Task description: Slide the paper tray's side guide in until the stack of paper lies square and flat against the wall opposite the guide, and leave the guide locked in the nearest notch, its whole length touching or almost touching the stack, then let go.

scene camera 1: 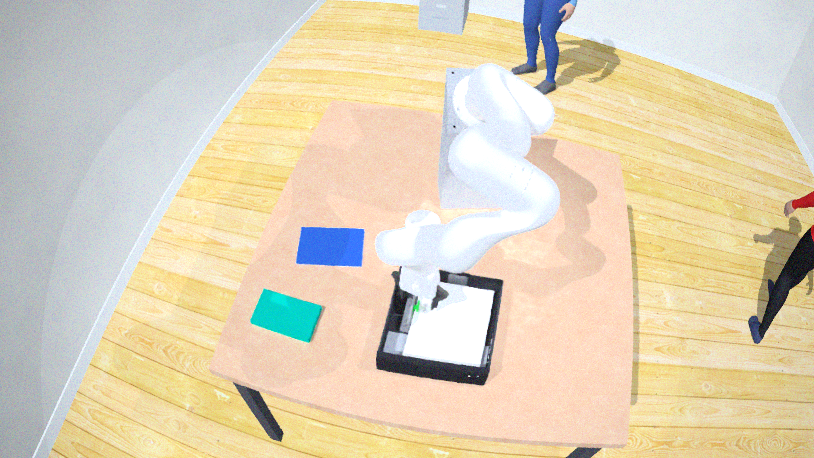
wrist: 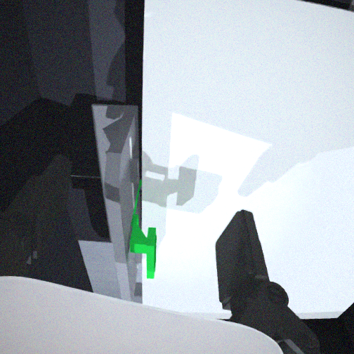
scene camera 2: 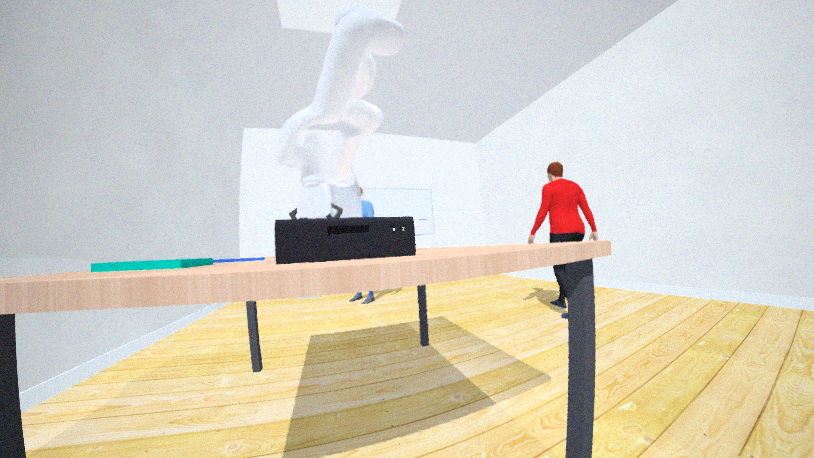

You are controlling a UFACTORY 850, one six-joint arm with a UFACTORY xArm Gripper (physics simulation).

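The black paper tray (scene camera 1: 426,368) (scene camera 2: 307,243) stands on the table. The white paper stack (scene camera 1: 458,330) (wrist: 300,90) lies inside it, towards the right wall in scene camera 1; whether it touches that wall is unclear. The grey side guide (scene camera 1: 407,316) (wrist: 116,200) stands upright left of the stack, with a narrow dark gap beside its far end in the wrist view. Its green lever (scene camera 1: 416,307) (wrist: 143,247) overlaps the stack edge in view. My gripper (scene camera 1: 424,299) (wrist: 151,203) is open and empty, its fingers on either side of the guide and lever. The tray's front wall hides the fingertips in scene camera 2.
A blue flat sheet (scene camera 1: 330,246) (scene camera 2: 239,260) and a green slab (scene camera 1: 286,315) (scene camera 2: 150,265) lie on the table (scene camera 1: 546,393) (scene camera 2: 455,259), left of the tray. The tray's raised walls surround the stack and guide. Two people stand beyond the table.
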